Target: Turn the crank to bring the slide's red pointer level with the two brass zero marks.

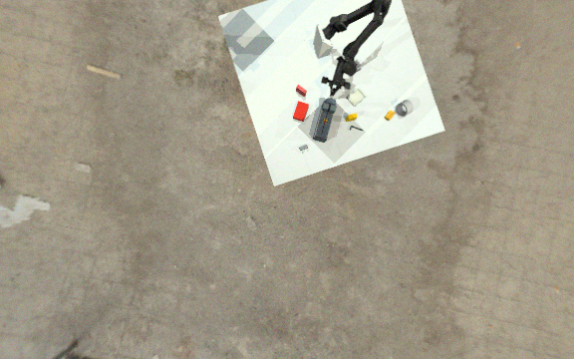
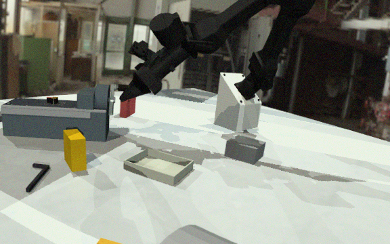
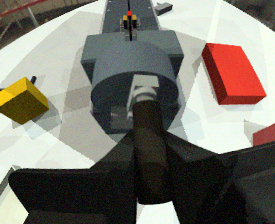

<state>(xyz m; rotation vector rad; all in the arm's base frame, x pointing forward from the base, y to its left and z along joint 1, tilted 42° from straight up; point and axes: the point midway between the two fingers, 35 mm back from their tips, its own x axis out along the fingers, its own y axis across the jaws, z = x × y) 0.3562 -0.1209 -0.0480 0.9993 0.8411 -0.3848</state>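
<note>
My gripper tip is now 1 cm past the dark crank handle, 1 cm to the right of it and 3 cm below it. The rest, counted from my gripper tip: red pointer 14 cm ahead, 11 cm to the right, 1 cm below; shallow grey tray 6 cm ahead, 19 cm to the left, 9 cm below; yellow block 18 cm ahead, 9 cm to the left, 6 cm below.
</note>
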